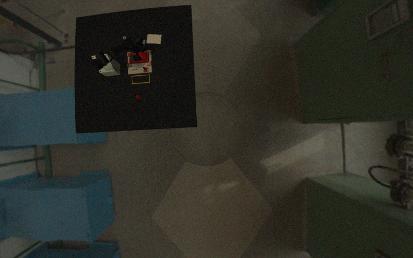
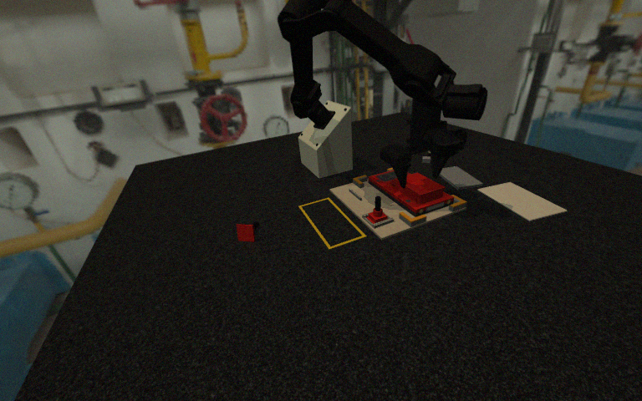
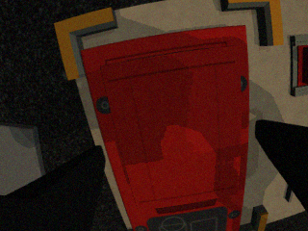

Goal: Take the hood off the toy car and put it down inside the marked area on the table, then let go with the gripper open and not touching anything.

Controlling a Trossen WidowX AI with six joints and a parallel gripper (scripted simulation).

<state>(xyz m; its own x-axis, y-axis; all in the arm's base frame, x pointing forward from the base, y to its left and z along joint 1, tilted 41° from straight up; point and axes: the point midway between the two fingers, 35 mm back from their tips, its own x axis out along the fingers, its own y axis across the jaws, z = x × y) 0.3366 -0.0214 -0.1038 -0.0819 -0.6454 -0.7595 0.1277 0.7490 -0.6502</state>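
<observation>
My gripper tip is now 10 mm above the hood. The rest, counted from my gripper tip: beige plate (180 mm to the left, 140 mm ahead, 50 mm below); then small ring (250 mm to the left, 170 mm behind, 40 mm below); then grey plate (170 mm to the left, 50 mm below, 20 mm behind).
</observation>
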